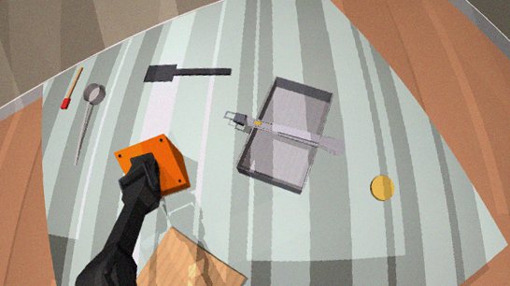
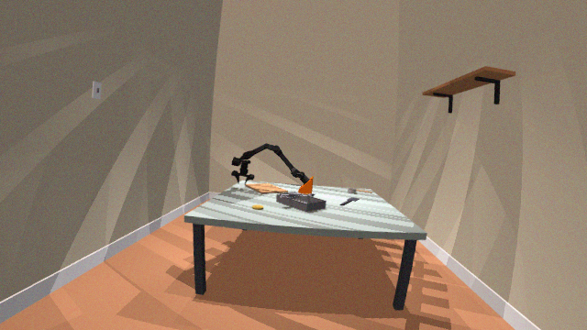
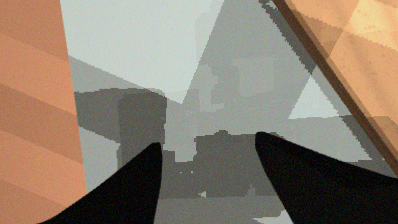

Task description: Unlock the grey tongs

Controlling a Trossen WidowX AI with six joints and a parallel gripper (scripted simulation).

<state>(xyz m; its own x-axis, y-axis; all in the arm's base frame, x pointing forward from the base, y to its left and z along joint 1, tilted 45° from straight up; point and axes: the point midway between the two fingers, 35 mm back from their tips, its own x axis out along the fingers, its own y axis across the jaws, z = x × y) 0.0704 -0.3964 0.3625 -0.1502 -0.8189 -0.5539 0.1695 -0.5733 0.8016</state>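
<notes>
The yellow lock piece lies 250 mm ahead of my gripper tip, 590 mm to the left of it and 30 mm above it. Round my gripper tip: roasting tin (330 mm ahead, 560 mm to the left, 10 mm below); then yellow disc (530 mm ahead, 320 mm to the left, 30 mm below); then wooden board (100 mm behind, 180 mm to the left, 30 mm below).
</notes>
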